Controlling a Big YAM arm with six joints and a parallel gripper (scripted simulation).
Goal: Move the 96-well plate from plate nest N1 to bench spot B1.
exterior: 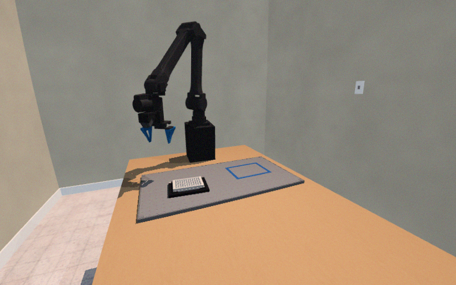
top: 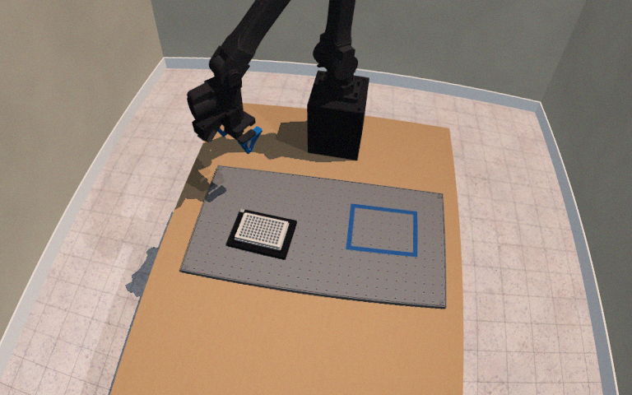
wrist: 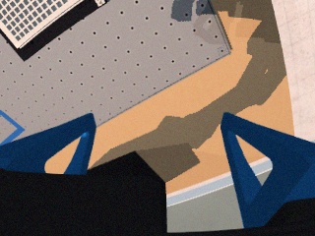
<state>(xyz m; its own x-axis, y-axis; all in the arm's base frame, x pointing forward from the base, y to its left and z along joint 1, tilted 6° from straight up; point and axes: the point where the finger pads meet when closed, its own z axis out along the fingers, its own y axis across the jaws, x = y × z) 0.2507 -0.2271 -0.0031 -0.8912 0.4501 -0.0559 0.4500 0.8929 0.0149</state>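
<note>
Now: hand 160 mm above the white 96-well plate, 150 mm short of it and 100 mm to the right of it. Also, from my hand: black plate nest 180 mm below, 150 mm ahead, 100 mm to the left.
</note>
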